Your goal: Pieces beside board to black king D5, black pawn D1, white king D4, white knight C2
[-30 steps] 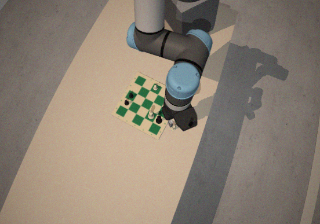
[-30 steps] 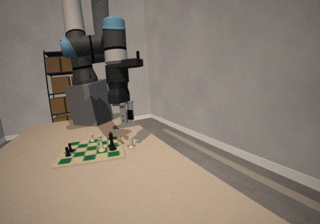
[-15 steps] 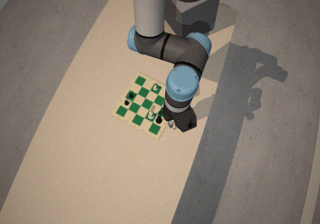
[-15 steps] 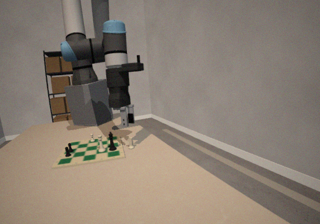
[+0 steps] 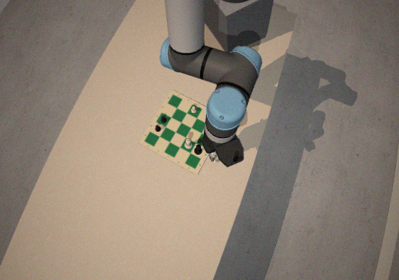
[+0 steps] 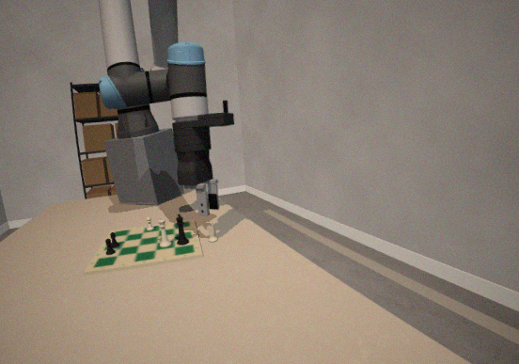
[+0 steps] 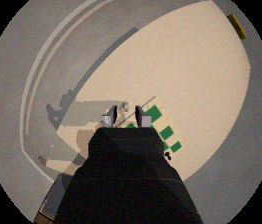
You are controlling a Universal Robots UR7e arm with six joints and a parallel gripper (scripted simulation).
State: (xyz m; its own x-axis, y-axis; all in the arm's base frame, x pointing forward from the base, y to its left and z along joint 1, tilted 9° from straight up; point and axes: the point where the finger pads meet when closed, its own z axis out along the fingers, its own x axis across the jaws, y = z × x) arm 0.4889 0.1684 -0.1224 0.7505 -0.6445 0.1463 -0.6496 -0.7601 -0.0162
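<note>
The white knight lies 7 cm below my hand. The rest, counted from my hand: board 4 cm behind, 14 cm to the right, 8 cm below; then black king 6 cm to the right, 4 cm below; then white king 10 cm to the right, 4 cm below.
</note>
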